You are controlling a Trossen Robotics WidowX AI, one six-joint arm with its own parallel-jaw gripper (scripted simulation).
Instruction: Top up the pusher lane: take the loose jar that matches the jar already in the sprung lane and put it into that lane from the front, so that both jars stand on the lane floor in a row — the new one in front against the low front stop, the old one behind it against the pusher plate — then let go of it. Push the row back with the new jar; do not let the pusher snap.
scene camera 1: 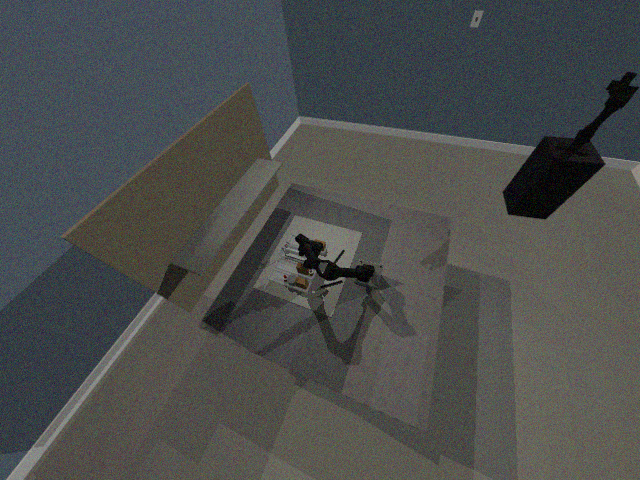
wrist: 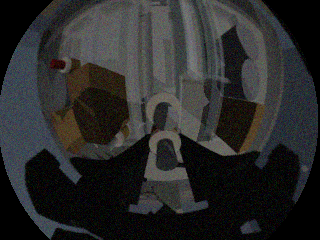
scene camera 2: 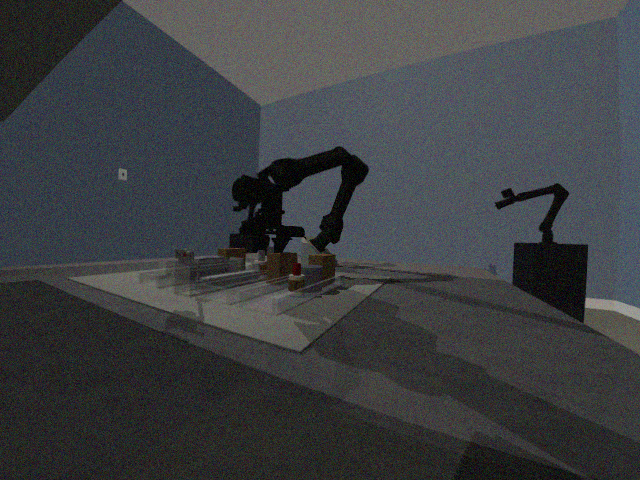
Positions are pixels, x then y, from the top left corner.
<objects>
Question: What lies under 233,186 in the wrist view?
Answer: My gripper.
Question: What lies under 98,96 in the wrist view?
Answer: A brown box.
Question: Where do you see a brown box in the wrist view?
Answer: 239,120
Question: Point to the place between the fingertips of my gripper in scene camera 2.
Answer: At 269,262
</objects>
